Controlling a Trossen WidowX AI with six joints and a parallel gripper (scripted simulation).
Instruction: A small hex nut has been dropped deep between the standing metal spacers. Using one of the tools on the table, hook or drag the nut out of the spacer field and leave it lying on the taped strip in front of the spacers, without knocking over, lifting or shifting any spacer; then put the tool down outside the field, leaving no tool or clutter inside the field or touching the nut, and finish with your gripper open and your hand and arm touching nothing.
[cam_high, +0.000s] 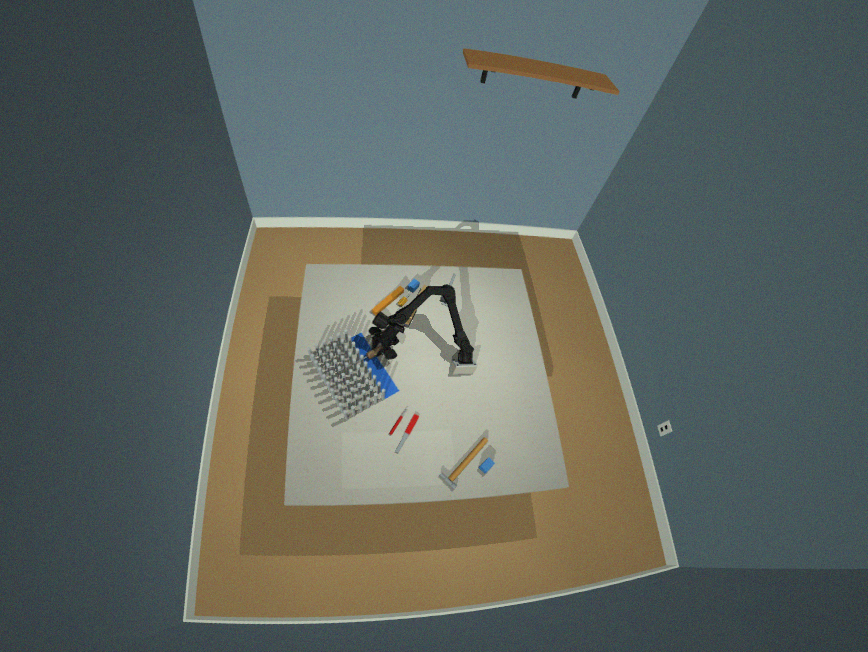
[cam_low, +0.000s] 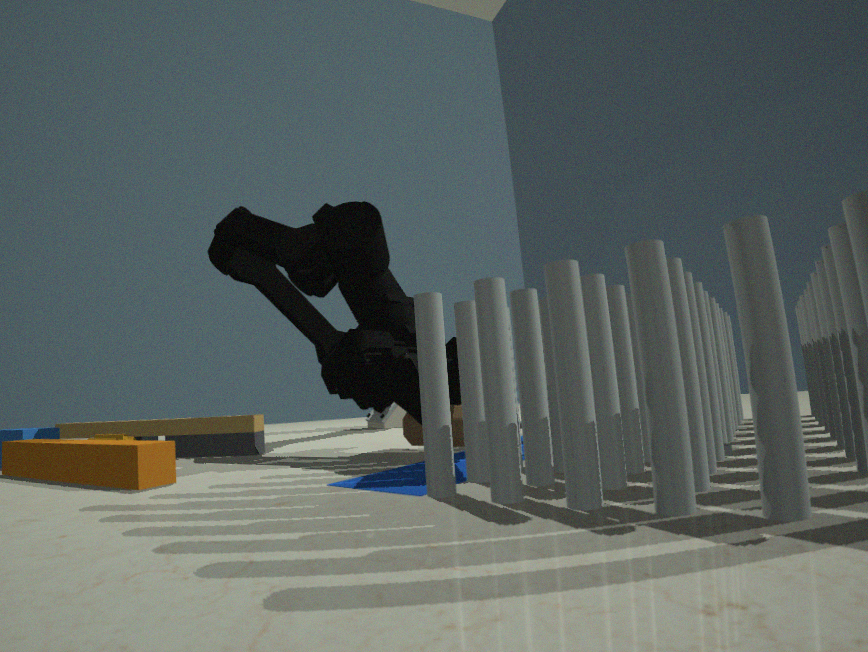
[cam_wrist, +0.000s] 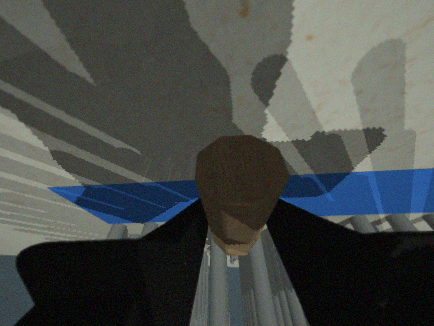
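My gripper tip is now 50 mm to the right of the blue taped strip, 20 mm above it and 10 mm short of it. From my gripper tip the other things lie so: red-handled rod: 320 mm to the left, 140 mm behind, 10 mm below; hook tool: 80 mm ahead, 50 mm to the left; orange block: 320 mm to the right, 60 mm behind.
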